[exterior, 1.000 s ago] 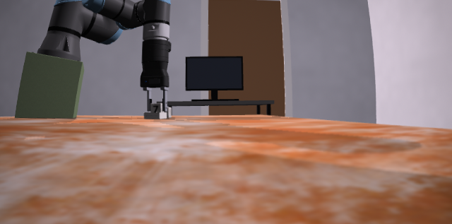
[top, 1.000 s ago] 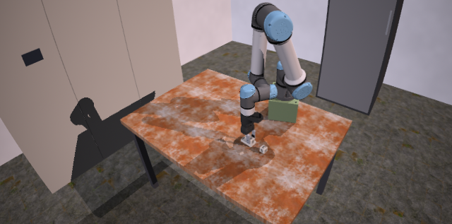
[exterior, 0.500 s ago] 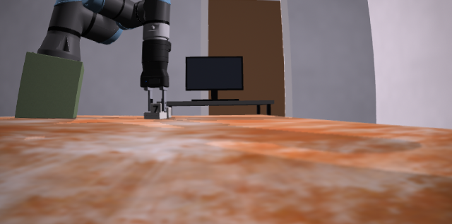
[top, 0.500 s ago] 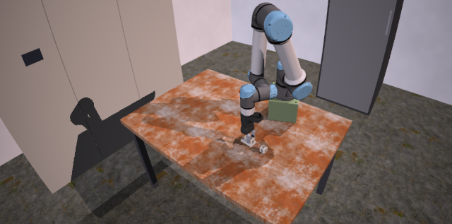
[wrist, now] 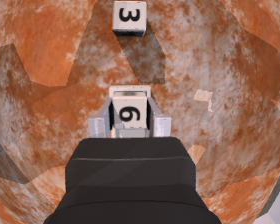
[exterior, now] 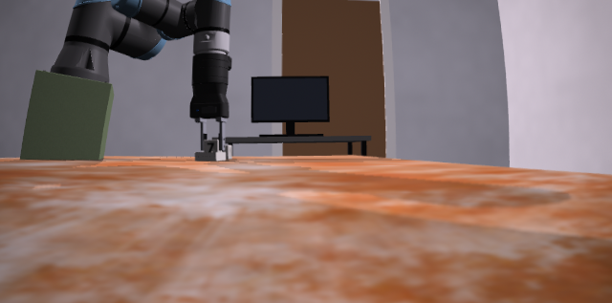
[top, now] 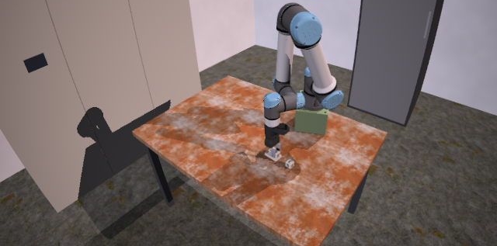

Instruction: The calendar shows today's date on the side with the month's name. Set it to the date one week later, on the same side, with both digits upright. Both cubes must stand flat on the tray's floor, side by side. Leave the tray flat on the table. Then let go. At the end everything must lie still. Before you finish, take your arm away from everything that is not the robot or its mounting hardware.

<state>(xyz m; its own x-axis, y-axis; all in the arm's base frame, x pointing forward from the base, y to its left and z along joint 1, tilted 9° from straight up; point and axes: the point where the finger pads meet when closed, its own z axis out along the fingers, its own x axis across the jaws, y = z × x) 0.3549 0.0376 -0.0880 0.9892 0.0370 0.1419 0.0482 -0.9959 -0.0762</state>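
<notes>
My gripper is now 30 mm above the white tray and 20 mm to the left of it.
</notes>
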